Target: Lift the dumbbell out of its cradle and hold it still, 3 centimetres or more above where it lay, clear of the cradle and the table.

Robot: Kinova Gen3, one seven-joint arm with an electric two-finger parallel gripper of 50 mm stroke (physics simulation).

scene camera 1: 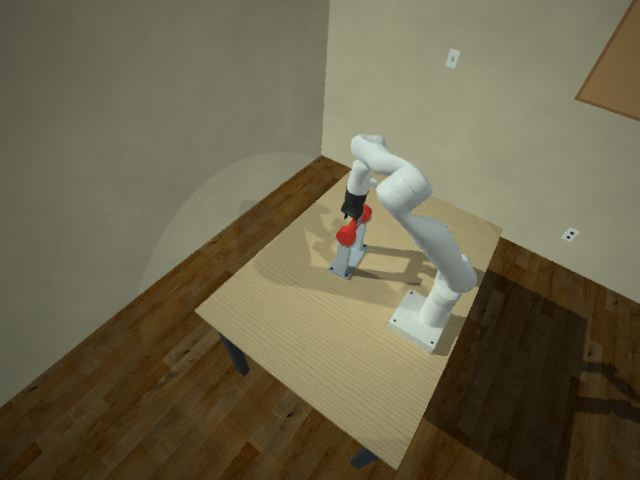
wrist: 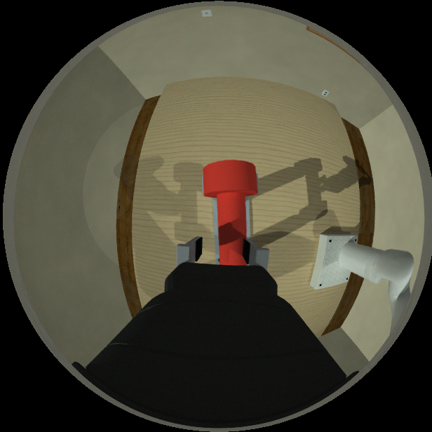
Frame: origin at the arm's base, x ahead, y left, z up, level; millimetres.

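Seen in the pictures: gripper, fingertip midpoint: [scene camera 1: 351, 221]; arm's base, link origin: [scene camera 1: 431, 316].
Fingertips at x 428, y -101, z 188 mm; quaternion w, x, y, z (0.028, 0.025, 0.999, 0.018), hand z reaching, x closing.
Pixels of each thing's top centre, then the offset from my fingertips to it. Level surfaces: height alone.
- red dumbbell, top centre: [scene camera 1: 355, 217] dx -12, dy -8, dz +20 mm
- grey cradle, top centre: [scene camera 1: 354, 226] dx -12, dy -8, dz -28 mm
- wooden table, surface height: dz -236 mm
The red dumbbell [scene camera 1: 346, 235] [wrist: 231, 207] lies in the grey cradle [scene camera 1: 341, 260] [wrist: 216, 227], its bar level across the two uprights and a thick head at each end. My gripper [scene camera 1: 351, 218] [wrist: 222, 246] is open and empty, pointing down at the bar between the heads. In the wrist view the bar runs between the two fingers, nearer to the right finger, with a wider gap on the left. The gripper body hides the near head in that view. How deep the fingertips reach beside the bar is hard to tell.
The cradle stands on the wooden table [scene camera 1: 289, 320] [wrist: 230, 115]. The arm's white base plate [scene camera 1: 409, 322] [wrist: 327, 267] is bolted to the table, to the right of the cradle. Shadows of arm and cradle fall across the table. Walls stand beyond the table.
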